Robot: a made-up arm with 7 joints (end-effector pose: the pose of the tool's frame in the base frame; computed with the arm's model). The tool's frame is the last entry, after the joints.
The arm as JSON. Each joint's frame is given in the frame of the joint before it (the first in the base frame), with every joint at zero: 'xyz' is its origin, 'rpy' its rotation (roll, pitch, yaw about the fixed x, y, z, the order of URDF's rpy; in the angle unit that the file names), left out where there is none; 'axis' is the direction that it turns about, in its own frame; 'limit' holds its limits. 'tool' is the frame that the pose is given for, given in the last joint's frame.
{
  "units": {
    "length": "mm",
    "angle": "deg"
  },
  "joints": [
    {
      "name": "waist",
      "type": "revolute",
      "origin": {
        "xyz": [
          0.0,
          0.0,
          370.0
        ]
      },
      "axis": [
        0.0,
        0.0,
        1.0
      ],
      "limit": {
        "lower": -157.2,
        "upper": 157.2
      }
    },
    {
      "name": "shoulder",
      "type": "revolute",
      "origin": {
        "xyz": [
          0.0,
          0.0,
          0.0
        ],
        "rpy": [
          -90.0,
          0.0,
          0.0
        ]
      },
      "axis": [
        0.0,
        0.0,
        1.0
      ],
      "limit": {
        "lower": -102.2,
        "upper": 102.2
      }
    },
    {
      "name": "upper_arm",
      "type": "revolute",
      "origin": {
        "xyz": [
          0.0,
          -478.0,
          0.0
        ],
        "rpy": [
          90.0,
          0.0,
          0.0
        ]
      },
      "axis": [
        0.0,
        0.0,
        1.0
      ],
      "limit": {
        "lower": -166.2,
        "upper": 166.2
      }
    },
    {
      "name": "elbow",
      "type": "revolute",
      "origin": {
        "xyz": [
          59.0,
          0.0,
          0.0
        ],
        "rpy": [
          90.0,
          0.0,
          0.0
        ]
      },
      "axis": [
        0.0,
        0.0,
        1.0
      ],
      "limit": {
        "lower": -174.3,
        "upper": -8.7
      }
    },
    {
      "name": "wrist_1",
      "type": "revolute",
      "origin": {
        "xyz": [
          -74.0,
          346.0,
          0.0
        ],
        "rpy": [
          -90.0,
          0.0,
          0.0
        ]
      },
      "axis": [
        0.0,
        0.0,
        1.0
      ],
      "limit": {
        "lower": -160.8,
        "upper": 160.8
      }
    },
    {
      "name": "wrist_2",
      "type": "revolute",
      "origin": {
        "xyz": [
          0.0,
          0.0,
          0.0
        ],
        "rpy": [
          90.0,
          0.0,
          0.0
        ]
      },
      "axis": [
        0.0,
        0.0,
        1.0
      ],
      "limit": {
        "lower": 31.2,
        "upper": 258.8
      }
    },
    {
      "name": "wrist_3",
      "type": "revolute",
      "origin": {
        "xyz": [
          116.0,
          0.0,
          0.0
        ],
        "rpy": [
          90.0,
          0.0,
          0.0
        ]
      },
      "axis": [
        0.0,
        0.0,
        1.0
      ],
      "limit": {
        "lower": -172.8,
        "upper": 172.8
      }
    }
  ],
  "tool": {
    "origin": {
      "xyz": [
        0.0,
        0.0,
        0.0
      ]
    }
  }
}
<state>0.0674 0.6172 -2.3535 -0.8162 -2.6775 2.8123 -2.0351</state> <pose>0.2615 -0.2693 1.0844 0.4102 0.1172 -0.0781 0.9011</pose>
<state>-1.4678 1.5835 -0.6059 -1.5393 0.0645 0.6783 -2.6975</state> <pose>-0.2177 -0.4950 -0.0323 0.8164 -0.4403 0.0428 -0.3712</pose>
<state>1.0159 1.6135 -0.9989 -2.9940 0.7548 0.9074 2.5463</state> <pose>0.1040 -0.0134 0.2484 0.6571 -0.6171 -0.4233 -0.0904</pose>
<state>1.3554 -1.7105 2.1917 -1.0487 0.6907 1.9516 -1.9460</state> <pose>-0.4949 -0.6699 0.0514 0.2844 -0.9163 0.2527 0.1250</pose>
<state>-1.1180 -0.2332 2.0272 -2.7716 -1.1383 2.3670 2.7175</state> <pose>0.1244 0.3144 0.4382 0.1654 0.8341 -0.3368 0.4044</pose>
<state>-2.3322 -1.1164 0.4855 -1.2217 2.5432 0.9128 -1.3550</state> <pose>0.5274 0.2146 1.0212 0.0033 -0.6487 -0.6331 -0.4222</pose>
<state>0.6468 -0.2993 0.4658 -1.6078 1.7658 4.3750 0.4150</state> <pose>0.0294 0.1477 0.9654 0.6233 -0.2776 0.6420 -0.3498</pose>
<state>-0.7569 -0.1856 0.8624 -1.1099 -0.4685 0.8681 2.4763</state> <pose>0.3513 0.1028 1.0942 0.1177 0.2228 -0.9401 0.2298</pose>
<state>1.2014 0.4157 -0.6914 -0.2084 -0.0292 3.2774 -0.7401</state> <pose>0.0720 0.2946 1.1557 0.1299 0.0764 0.2231 0.9631</pose>
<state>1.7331 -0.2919 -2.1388 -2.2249 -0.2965 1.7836 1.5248</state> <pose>0.4576 -0.2517 0.5611 0.1577 0.6241 -0.7286 -0.2340</pose>
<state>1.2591 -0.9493 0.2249 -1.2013 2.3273 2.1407 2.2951</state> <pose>-0.1399 -0.2434 1.1325 0.0535 -0.4364 -0.1866 0.8786</pose>
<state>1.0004 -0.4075 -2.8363 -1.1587 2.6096 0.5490 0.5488</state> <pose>-0.2014 -0.6073 0.9593 0.7321 -0.5197 -0.0064 -0.4403</pose>
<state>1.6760 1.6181 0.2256 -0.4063 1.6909 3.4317 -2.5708</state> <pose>-0.0033 0.7854 0.1845 0.1667 -0.3787 -0.7800 -0.4694</pose>
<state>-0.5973 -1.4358 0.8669 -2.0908 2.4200 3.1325 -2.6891</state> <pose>-0.0853 0.3241 0.6943 0.4315 0.3532 0.3623 0.7469</pose>
